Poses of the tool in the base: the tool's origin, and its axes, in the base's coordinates. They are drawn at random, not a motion.
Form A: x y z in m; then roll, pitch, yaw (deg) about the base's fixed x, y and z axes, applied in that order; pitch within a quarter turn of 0, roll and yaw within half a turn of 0.
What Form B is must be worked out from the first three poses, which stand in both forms.
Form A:
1: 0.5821 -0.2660 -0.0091 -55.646 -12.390 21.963
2: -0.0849 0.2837 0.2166 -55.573 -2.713 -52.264
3: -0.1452 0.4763 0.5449 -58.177 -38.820 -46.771
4: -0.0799 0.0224 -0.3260 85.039 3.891 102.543
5: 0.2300 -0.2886 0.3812 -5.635 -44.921 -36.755
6: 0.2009 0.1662 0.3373 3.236 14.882 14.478
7: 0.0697 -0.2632 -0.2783 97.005 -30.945 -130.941
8: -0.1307 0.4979 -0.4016 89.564 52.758 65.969
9: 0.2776 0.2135 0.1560 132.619 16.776 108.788
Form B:
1: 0.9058 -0.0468 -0.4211 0.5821; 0.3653 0.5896 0.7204 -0.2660; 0.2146 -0.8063 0.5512 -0.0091; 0 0 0 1
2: 0.6113 0.4710 0.6359 -0.0849; -0.7900 0.3151 0.5260 0.2837; 0.0473 -0.8239 0.5647 0.2166; 0 0 0 1
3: 0.5336 0.7490 0.3927 -0.1452; -0.5677 -0.0269 0.8228 0.4763; 0.6269 -0.6620 0.4108 0.5449; 0 0 0 1
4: -0.2167 -0.0991 0.9712 -0.0799; 0.9739 0.0472 0.2221 0.0224; -0.0679 0.9940 0.0863 -0.3260; 0 0 0 1
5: 0.5673 0.6511 -0.5043 0.2300; -0.4237 0.7558 0.4992 -0.2886; 0.7061 -0.0695 0.7047 0.3812; 0 0 0 1
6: 0.9358 -0.2356 0.2624 0.2009; 0.2416 0.9703 0.0095 0.1662; -0.2568 0.0546 0.9649 0.3373; 0 0 0 1
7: -0.5620 0.2423 -0.7908 0.0697; -0.6479 0.4654 0.6030 -0.2632; 0.5142 0.8513 -0.1046 -0.2783; 0 0 0 1
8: 0.2464 0.3172 0.9158 -0.1307; 0.5527 0.7302 -0.4017 0.4979; -0.7961 0.6052 0.0046 -0.4016; 0 0 0 1
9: -0.3084 0.5726 0.7596 0.2776; 0.9064 0.4192 0.0520 0.2135; -0.2886 0.7046 -0.6483 0.1560; 0 0 0 1
